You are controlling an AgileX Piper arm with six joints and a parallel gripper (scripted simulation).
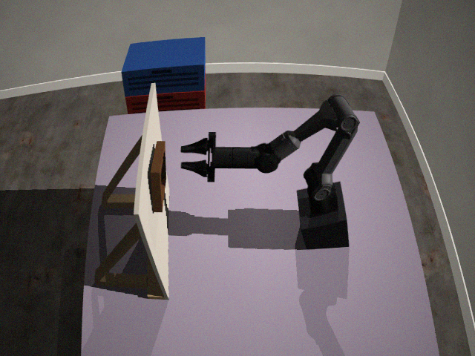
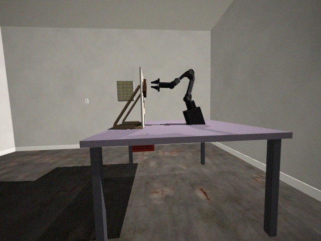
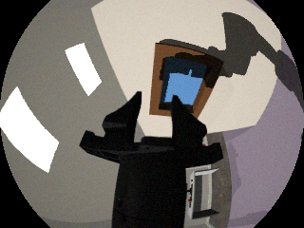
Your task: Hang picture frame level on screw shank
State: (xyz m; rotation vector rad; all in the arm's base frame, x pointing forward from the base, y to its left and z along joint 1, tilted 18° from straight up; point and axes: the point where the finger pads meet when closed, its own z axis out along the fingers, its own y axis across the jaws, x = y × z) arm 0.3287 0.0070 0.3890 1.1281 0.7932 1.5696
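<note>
My hand is 8 cm short of the brown picture frame, 4 cm above it and 2 cm to the right of it. The rest, counted from my hand: cream board: 17 cm below, 10 cm ahead, 1 cm to the left.
</note>
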